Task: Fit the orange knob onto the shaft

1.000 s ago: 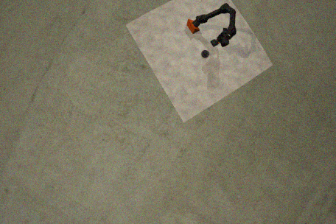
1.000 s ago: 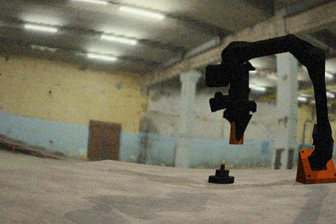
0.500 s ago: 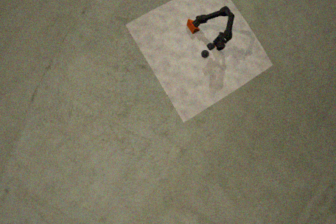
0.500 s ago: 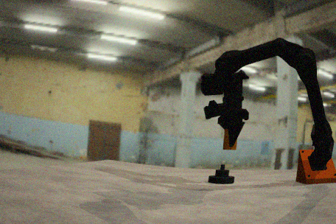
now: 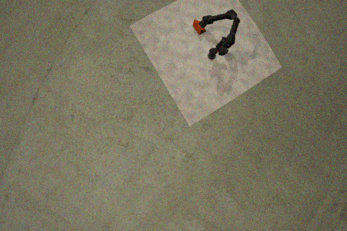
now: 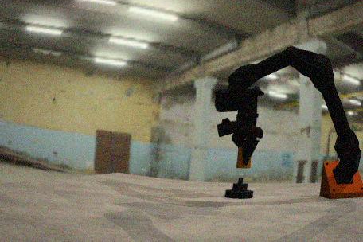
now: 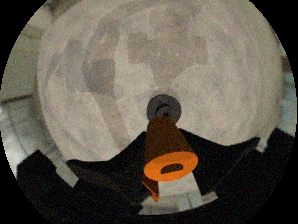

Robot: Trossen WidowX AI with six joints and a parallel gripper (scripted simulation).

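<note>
My gripper tip is now 70 mm above the round dark pedestal and 20 mm to the left of it. From my gripper tip the other things lie so: orange knob (20 mm above).
</note>
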